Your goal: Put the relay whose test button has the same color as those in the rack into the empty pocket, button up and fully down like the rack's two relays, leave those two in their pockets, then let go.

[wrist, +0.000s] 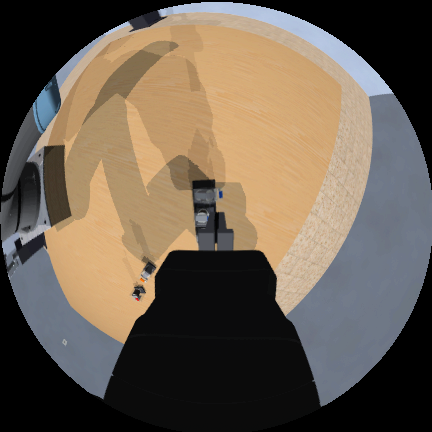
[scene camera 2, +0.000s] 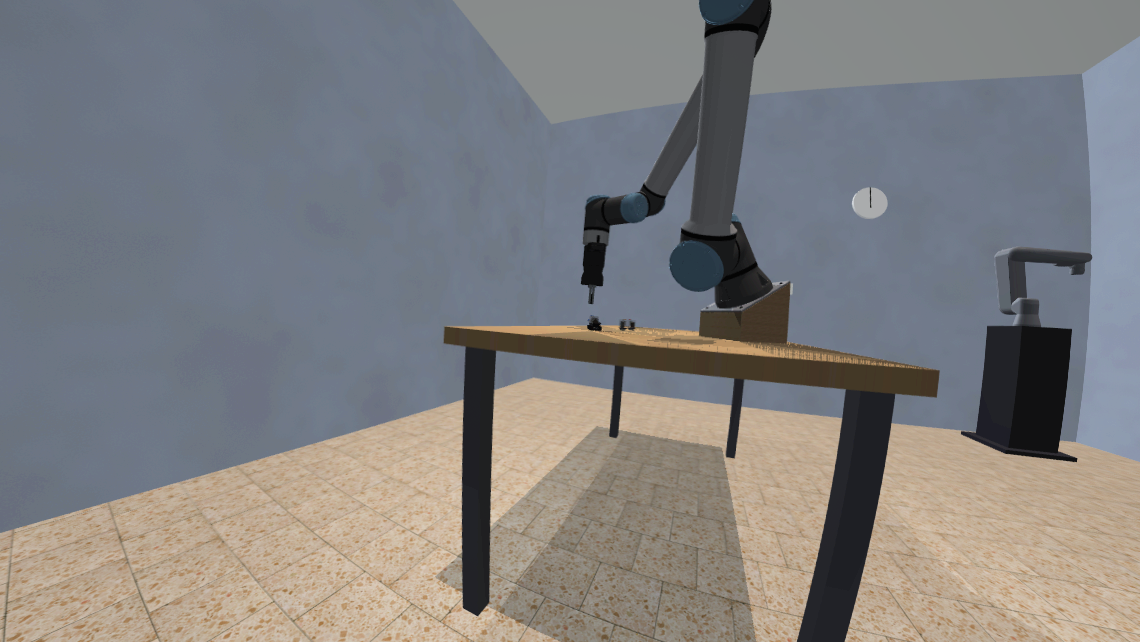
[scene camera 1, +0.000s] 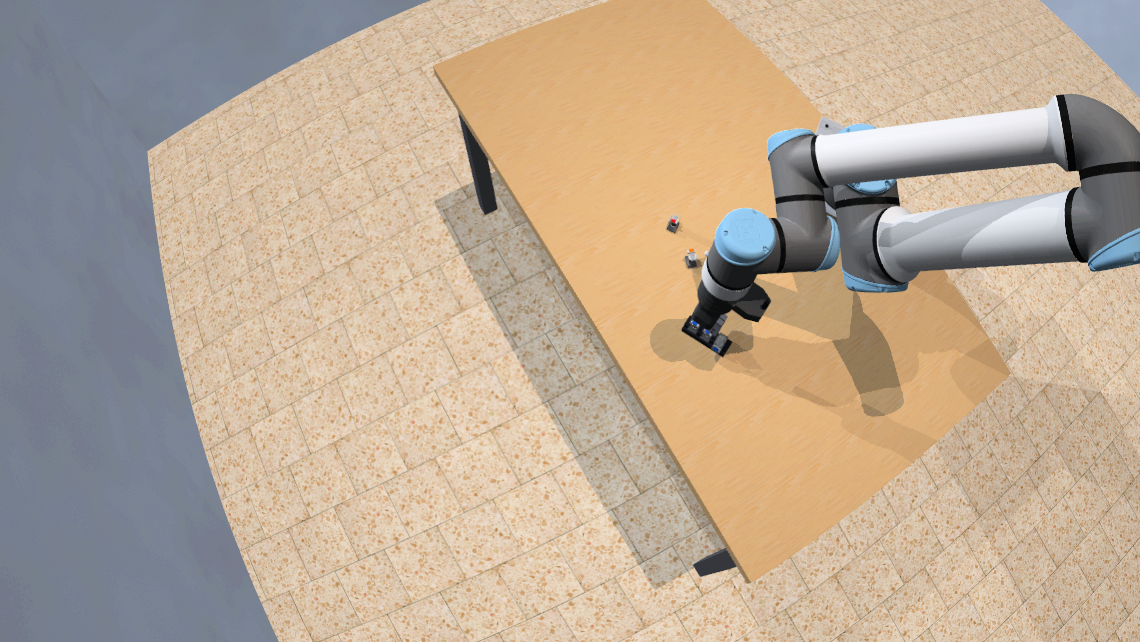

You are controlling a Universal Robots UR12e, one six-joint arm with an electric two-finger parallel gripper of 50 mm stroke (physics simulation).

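Seen in the pictures: gripper, fingertip midpoint: (wrist: 216, 221) (scene camera 2: 590, 304) (scene camera 1: 712, 330); arm's base, origin of the base link: (scene camera 2: 744, 296).
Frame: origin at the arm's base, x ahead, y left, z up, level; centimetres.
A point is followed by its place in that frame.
The black rack (scene camera 1: 726, 351) {x 46.1, y 18.1, z -14.4 cm} (wrist: 204, 183) {x 46.3, y 17.7, z -12.4 cm} holds blue-button relays. The end relay (scene camera 1: 719, 343) {x 48.1, y 17.0, z -10.3 cm} (wrist: 204, 195) {x 47.1, y 16.5, z -10.5 cm} looks tipped sideways, its blue button overhanging the rack's side in the wrist view. The middle relay (scene camera 1: 707, 334) {x 49.4, y 14.2, z -10.0 cm} (wrist: 202, 218) {x 48.2, y 13.5, z -10.0 cm} sits in its pocket; the other end relay (scene camera 1: 694, 324) {x 50.8, y 11.1, z -9.9 cm} is hidden behind the fingers in the wrist view. My gripper (scene camera 1: 721, 320) {x 49.5, y 15.3, z -6.0 cm} (scene camera 2: 591, 299) {x 49.5, y 15.3, z -6.0 cm} (wrist: 216, 221) {x 49.5, y 15.3, z -6.0 cm} is shut on nothing, its fingers close together, above the rack. An orange-button relay (scene camera 1: 691, 258) {x 43.4, y -2.3, z -10.5 cm} (wrist: 147, 271) {x 42.9, y -1.8, z -11.3 cm} and a red-button relay (scene camera 1: 674, 224) {x 42.2, y -11.2, z -10.7 cm} (wrist: 138, 293) {x 42.0, y -11.0, z -11.5 cm} are on the table away from the rack.
The wooden table (scene camera 1: 606, 159) {x 45.5, y -36.1, z -14.7 cm} (scene camera 2: 526, 338) {x 43.5, y 63.8, z -15.4 cm} (wrist: 270, 125) {x 51.5, y 32.1, z -14.7 cm} carries everything. The arm's wooden base block (scene camera 2: 721, 324) {x 7.0, y 6.1, z -10.0 cm} (wrist: 57, 187) {x 9.0, y 3.2, z -11.2 cm} stands at one side. The table's long edge runs near the rack. A second robot arm on a black pedestal (scene camera 2: 1017, 386) stands far off.
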